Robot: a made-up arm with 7 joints.
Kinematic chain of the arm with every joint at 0, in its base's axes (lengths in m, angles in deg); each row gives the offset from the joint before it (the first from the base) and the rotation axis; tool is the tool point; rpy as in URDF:
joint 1: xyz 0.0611 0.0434 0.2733 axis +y
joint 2: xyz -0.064 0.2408 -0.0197 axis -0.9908 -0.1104 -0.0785
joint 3: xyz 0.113 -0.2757 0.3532 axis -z
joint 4: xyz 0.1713 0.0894 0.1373 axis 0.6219 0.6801 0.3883
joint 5: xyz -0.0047 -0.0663 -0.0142 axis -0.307 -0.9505 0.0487
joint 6: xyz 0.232 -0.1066 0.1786 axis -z
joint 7: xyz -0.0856 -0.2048 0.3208 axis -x
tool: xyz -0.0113 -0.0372 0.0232 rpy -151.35 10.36 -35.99
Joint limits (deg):
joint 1: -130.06..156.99
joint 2: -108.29..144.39
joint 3: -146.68..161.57
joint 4: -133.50..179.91
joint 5: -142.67..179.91
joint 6: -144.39..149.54
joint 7: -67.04..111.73
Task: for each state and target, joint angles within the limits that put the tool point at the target. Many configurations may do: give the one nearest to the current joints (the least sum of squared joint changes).
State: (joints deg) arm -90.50 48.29 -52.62 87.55 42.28 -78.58 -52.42
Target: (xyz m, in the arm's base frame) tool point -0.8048 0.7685 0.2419
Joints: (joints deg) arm -130.06 20.44 -72.29 68.82 56.64 -86.87 -55.52
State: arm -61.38 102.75 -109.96 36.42 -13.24 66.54 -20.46
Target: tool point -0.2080 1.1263 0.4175
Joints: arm -68.69 63.04 -115.47 27.40 -2.67 73.15 -23.31
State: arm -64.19 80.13 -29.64 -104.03 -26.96 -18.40 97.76
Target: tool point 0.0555 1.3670 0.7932
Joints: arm -35.21 89.78 -41.43 -62.83 -55.66 -30.83 97.14
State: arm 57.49 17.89 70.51 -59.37 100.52 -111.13 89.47
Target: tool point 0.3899 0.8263 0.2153
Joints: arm 57.87 34.31 57.07 -45.27 89.51 -106.41 88.10
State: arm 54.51 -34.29 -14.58 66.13 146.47 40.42 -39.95
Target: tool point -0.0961 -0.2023 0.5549
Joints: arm 34.28 -22.09 7.19 67.81 150.57 35.31 -33.50
